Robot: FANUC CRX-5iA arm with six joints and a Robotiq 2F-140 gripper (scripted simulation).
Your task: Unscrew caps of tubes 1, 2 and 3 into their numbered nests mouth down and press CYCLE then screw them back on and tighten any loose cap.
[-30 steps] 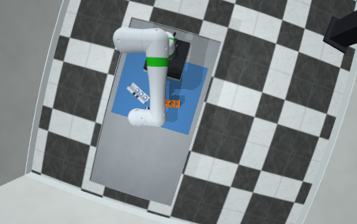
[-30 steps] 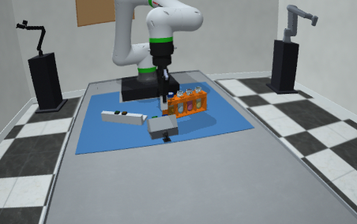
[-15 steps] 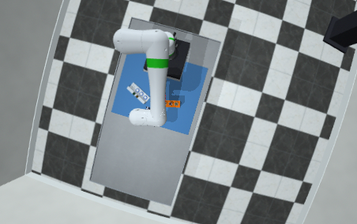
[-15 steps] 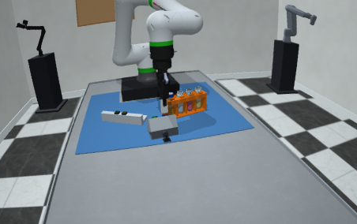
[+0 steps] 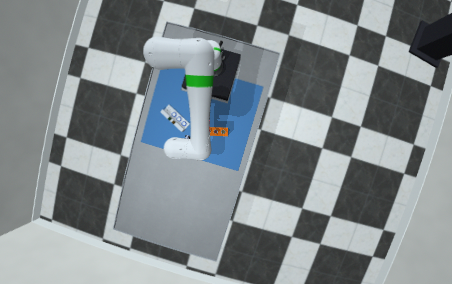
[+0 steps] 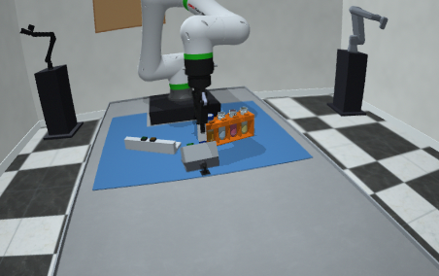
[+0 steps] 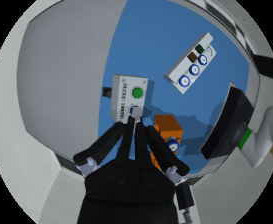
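The blue key is 40 mm below my hand. Also, from my hand: green key (40 mm to the right, 40 mm below, 10 mm ahead); then small grey key desk (50 mm below, 20 mm to the right, 20 mm ahead).
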